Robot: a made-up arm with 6 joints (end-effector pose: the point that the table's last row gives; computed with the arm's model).
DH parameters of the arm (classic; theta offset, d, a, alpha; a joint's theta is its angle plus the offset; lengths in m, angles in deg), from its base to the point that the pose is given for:
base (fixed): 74.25 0 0.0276 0
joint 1: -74.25 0.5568 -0.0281 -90
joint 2: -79.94 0 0.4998 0
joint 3: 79.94 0.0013 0.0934 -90
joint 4: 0 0.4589 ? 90
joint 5: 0 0.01 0.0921 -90
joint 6: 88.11 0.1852 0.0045 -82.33
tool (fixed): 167.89 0.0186 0 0
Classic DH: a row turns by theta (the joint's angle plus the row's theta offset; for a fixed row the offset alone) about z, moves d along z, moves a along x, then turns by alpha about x.
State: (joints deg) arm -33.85 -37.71 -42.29 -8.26 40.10 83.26
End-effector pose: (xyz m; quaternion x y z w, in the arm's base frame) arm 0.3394 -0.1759 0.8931 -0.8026 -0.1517 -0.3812 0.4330
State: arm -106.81 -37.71 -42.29 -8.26 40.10 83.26
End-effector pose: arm -0.0889 -0.3501 0.8931 -0.7356 0.3552 -0.5640 0.1215
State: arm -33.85 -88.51 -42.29 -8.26 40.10 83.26
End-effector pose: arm -0.0043 0.0546 1.0922 -0.6927 -0.3824 -0.5940 0.1453
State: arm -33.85 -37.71 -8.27 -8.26 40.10 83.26
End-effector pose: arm 0.1978 -0.0810 0.5485 -0.7895 0.0222 -0.1943 0.5817
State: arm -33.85 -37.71 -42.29 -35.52 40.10 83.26
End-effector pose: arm 0.3170 -0.2101 0.8955 -0.9065 -0.1978 -0.2198 0.3013
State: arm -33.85 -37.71 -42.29 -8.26 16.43 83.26
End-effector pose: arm 0.3629 -0.1771 0.9743 -0.7629 -0.2875 -0.4816 0.3215
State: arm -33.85 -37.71 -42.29 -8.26 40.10 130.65
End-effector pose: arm 0.3499 -0.1814 0.9028 -0.6308 0.1046 -0.6511 0.4090
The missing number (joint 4, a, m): -0.0265
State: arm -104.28 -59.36 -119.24 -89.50 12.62 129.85
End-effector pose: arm 0.1508 0.4618 1.5480 0.6025 0.1219 0.1433 0.7757
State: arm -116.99 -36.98 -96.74 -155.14 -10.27 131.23
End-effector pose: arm -0.0678 -0.1678 1.4249 0.8957 -0.1338 -0.3348 0.2602
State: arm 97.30 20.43 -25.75 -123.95 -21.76 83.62
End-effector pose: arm -0.1149 0.2968 0.3886 -0.4936 0.6164 -0.6074 0.0867
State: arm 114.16 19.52 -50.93 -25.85 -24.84 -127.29
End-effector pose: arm -0.3460 0.6552 0.6121 -0.4382 0.1174 0.1230 0.8827
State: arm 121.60 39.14 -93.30 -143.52 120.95 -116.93
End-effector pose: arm -0.3387 0.8546 0.8535 0.2270 -0.4709 -0.6648 0.5337
